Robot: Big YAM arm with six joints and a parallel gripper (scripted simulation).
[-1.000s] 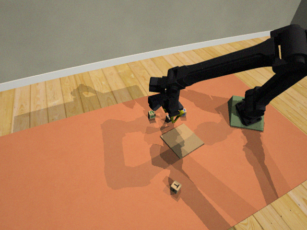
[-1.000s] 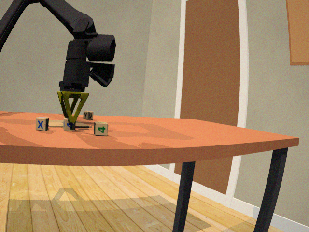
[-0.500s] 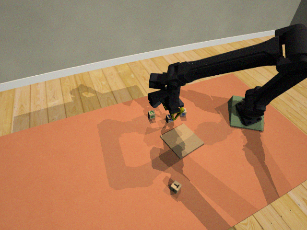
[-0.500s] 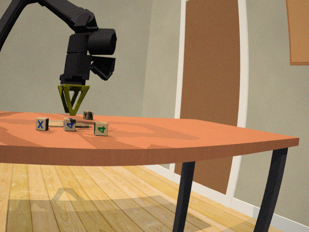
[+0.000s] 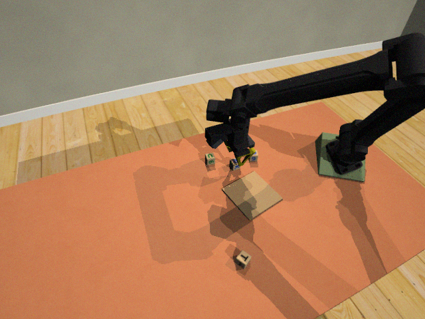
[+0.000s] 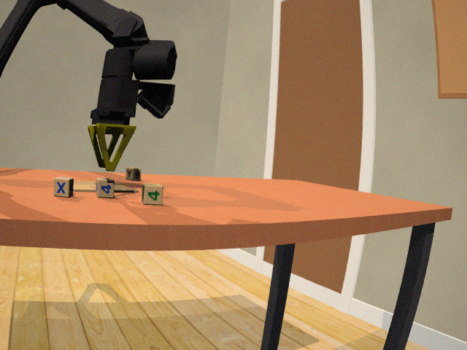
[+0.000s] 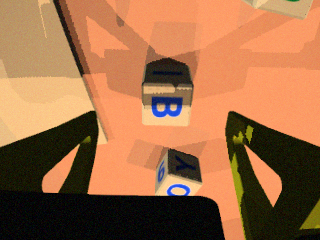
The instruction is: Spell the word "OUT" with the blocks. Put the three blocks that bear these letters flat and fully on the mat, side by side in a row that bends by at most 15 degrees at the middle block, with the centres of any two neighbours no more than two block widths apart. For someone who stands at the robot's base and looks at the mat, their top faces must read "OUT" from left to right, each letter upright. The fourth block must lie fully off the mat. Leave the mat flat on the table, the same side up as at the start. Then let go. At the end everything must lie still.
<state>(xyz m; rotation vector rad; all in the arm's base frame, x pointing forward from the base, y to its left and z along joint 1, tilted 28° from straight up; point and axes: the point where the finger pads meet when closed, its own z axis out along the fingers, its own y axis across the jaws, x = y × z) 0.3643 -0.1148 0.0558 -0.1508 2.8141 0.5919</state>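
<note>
Now: hand 4 cm above the wooden block. The rest, counted from my hand: O block: 8 cm behind, 4 cm below, 3 cm to the right; tan mat: 12 cm to the left, 5 cm below, 2 cm behind.
</note>
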